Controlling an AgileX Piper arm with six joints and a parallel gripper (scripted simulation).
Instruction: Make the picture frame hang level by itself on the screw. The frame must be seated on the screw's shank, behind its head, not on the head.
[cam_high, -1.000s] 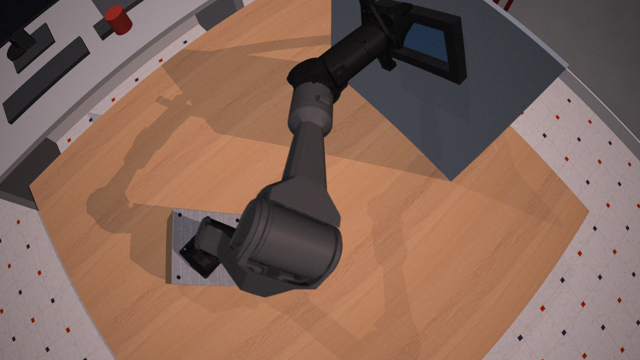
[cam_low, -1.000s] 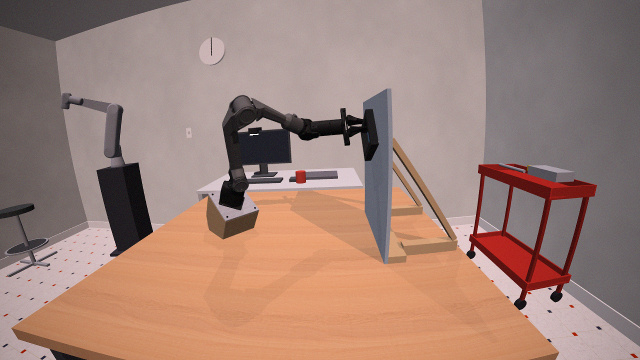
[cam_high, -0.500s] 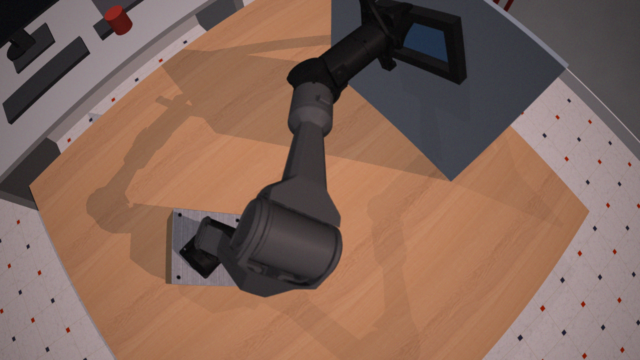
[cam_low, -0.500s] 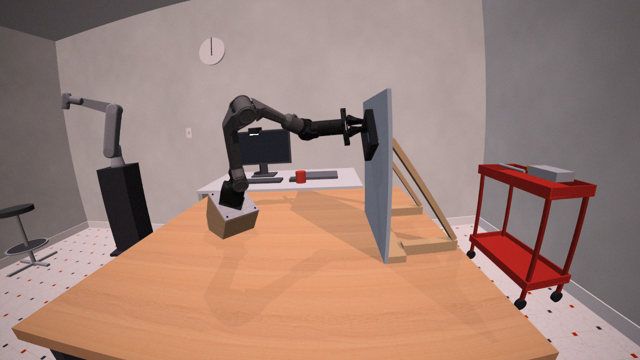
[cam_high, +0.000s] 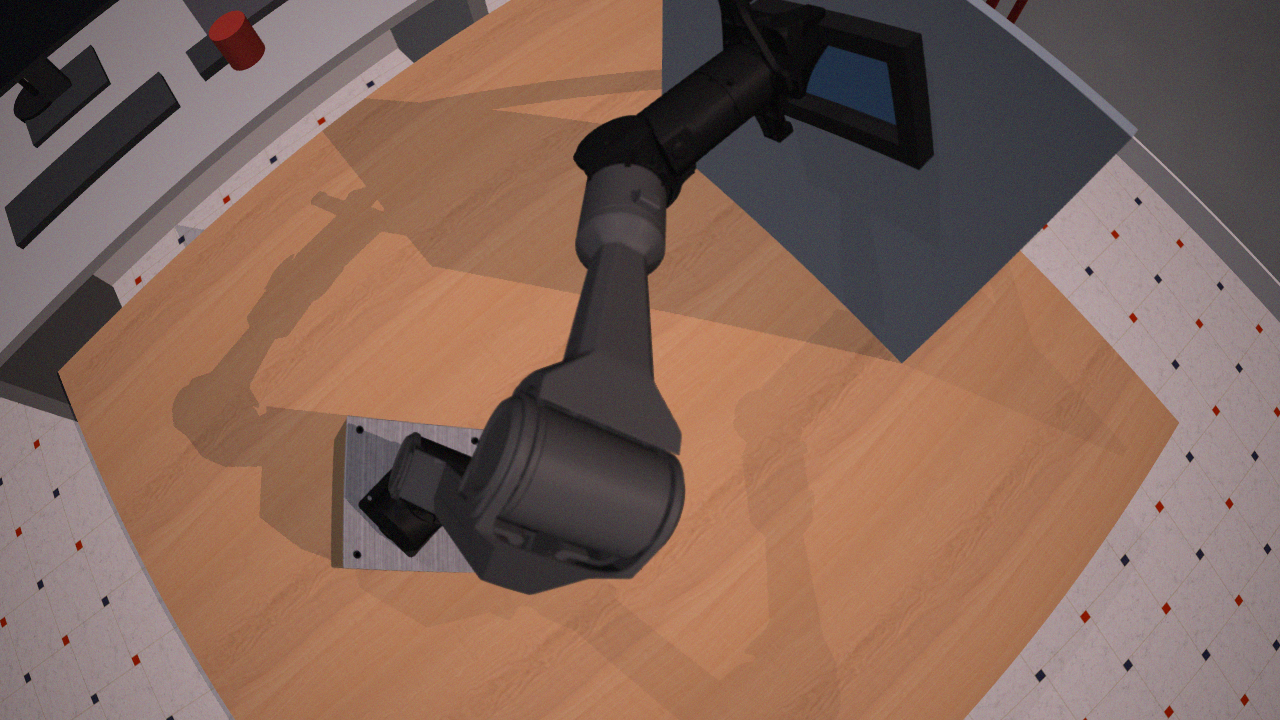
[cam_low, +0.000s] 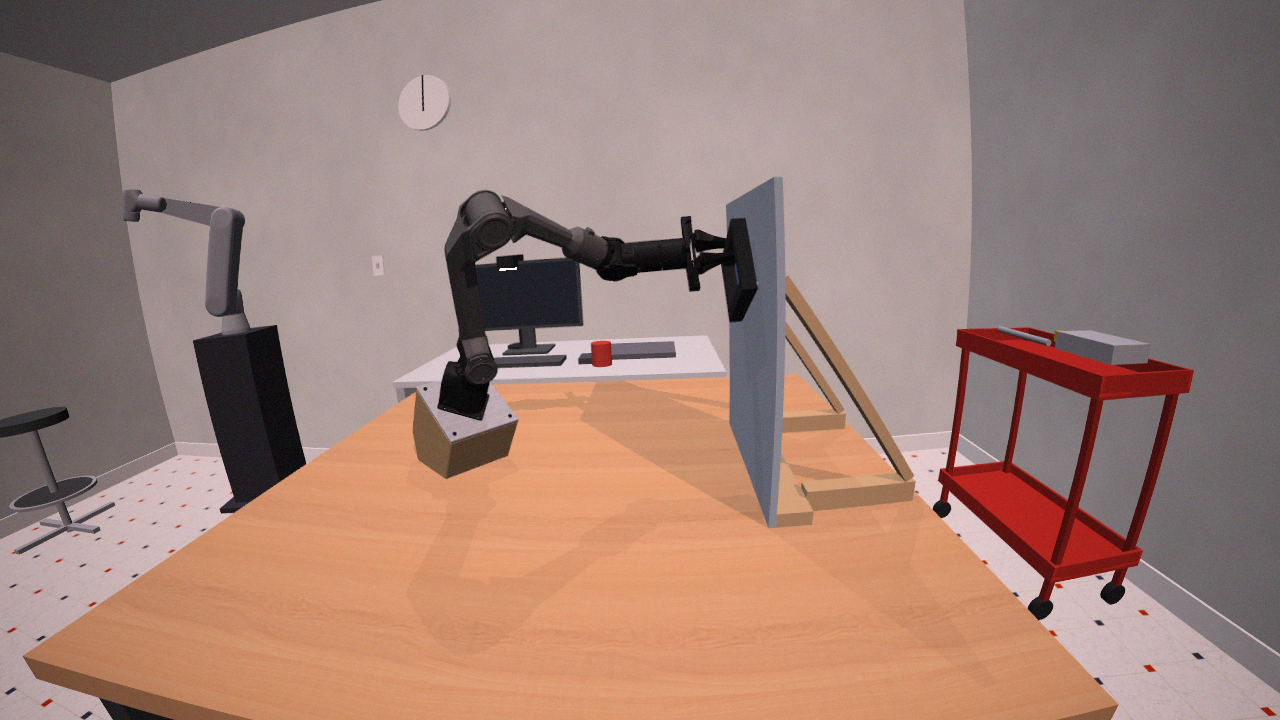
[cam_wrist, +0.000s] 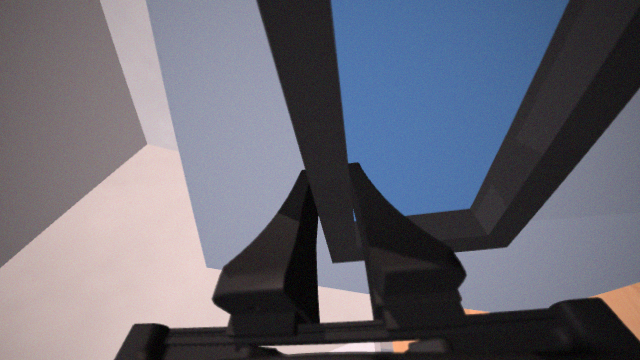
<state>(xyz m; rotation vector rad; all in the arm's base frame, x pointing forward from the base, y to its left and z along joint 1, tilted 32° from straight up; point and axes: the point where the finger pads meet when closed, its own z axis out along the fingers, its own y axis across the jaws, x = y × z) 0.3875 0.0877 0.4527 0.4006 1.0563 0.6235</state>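
The picture frame lies 4 cm to the right of my hand and 4 cm below it. Round my hand: wall panel (2 cm ahead, 3 cm to the right, 16 cm below).
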